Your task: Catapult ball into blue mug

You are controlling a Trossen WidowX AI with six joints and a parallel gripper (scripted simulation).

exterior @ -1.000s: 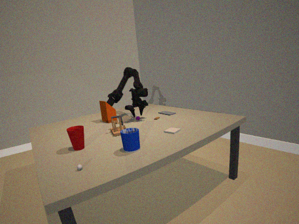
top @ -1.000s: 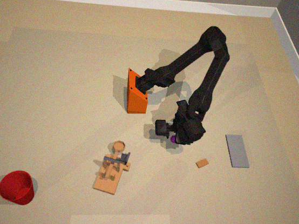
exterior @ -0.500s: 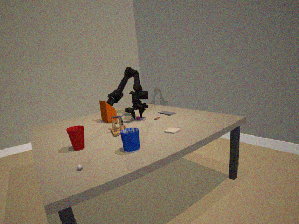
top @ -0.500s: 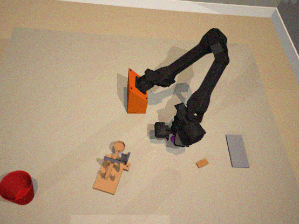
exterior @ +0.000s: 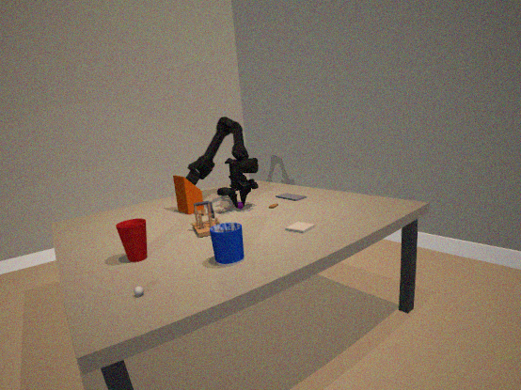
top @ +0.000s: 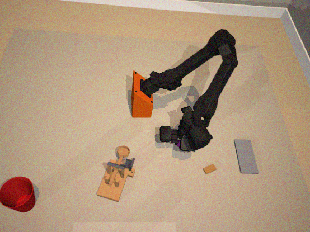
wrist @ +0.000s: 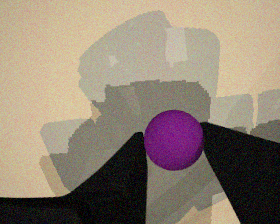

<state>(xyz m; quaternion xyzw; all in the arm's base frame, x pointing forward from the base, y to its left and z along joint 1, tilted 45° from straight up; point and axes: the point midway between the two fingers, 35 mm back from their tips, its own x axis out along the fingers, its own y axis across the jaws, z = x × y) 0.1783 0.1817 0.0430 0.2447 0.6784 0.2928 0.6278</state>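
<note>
Right now my gripper tip is 220 mm to the left of the wooden catapult, 130 mm short of it and 40 mm below it. Also, from my gripper tip: small wooden block: 120 mm to the left, 100 mm ahead, 10 mm below; grey plate: 280 mm to the left, 30 mm ahead, 10 mm below; purple ball: 10 mm above.
</note>
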